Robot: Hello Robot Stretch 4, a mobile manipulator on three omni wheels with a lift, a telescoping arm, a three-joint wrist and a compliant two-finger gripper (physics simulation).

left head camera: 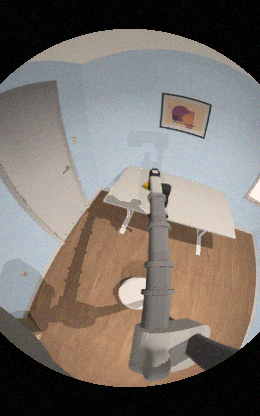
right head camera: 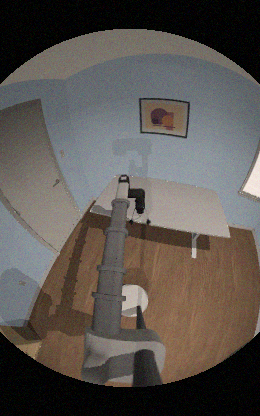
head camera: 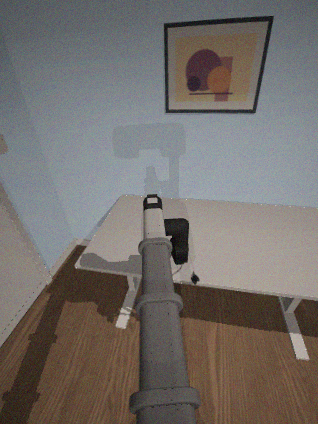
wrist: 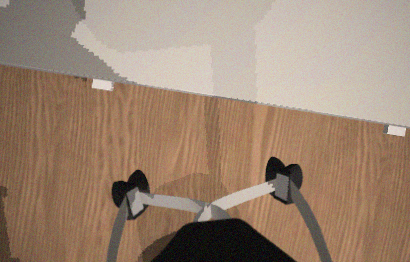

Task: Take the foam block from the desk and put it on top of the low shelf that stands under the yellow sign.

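Where they show: gripper, fingertip midpoint: [right head camera: 139,223] [head camera: 178,283] [wrist: 207,179]; robot's base, origin of the base link: [left head camera: 135,291] [right head camera: 130,299].
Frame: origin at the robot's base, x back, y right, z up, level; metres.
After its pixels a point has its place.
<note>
A small part of the yellow foam block [left head camera: 146,185] @[z 0.737, x -1.069, y 0.004 m] shows in the left head view, on the desk [head camera: 250,240] @[z 0.693, x -0.939, y 0.560 m] [left head camera: 200,200] @[z 0.692, x -0.961, y 0.664 m] [right head camera: 185,200] @[z 0.693, x -0.985, y 0.625 m] [wrist: 325,60] @[z 0.693, x -0.737, y 0.264 m] just left of the arm's end; the arm hides the rest. The block does not show in the head, right head or wrist views. My gripper [right head camera: 140,221] @[z 0.791, x -0.615, y 0.087 m] [wrist: 207,179] @[z 0.791, x -0.615, y 0.087 m] is open and empty, pointing down, with its fingertips wide apart over the floor just off the desk's front edge. In the head view one fingertip shows right of the arm. The low shelf and yellow sign do not show.
A white round object [left head camera: 131,293] @[z 0.187, x 0.011, y -0.055 m] [right head camera: 135,301] @[z 0.187, x 0.013, y 0.067 m] is low near the arm's base, partly hidden. A framed picture [head camera: 220,70] @[z 1.532, x -1.434, y 0.427 m] [left head camera: 185,115] @[z 1.520, x -1.443, y 0.393 m] [right head camera: 164,117] @[z 1.519, x -1.443, y 0.393 m] hangs on the blue wall behind the desk. A grey door [left head camera: 35,155] @[z 1.275, x -0.886, y -1.121 m] [right head camera: 30,175] @[z 1.197, x -0.915, y -1.114 m] is at the left.
</note>
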